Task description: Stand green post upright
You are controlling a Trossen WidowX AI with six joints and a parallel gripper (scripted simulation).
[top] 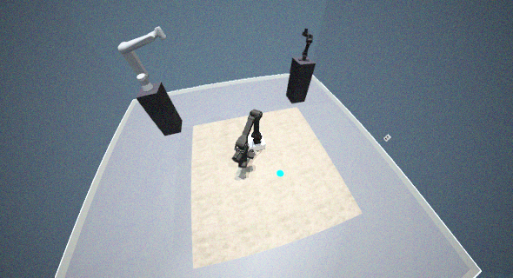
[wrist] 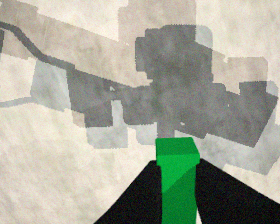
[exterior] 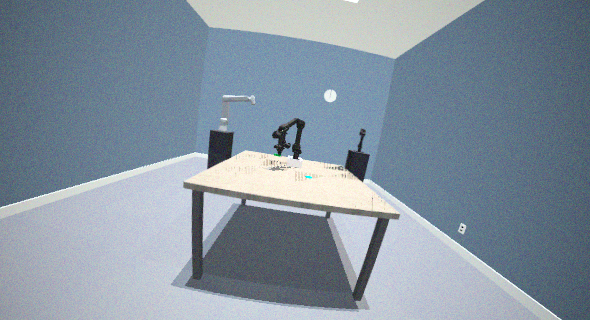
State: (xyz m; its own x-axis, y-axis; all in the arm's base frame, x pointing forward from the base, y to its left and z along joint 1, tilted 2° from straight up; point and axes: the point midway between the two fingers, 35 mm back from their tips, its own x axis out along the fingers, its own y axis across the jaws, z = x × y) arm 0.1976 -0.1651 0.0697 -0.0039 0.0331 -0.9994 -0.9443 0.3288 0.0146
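The cyan patch is 28 cm to the left of my gripper tip, 14 cm ahead of it and 12 cm below it. Also, from my gripper tip: green post 2 cm to the right, 1 cm behind.
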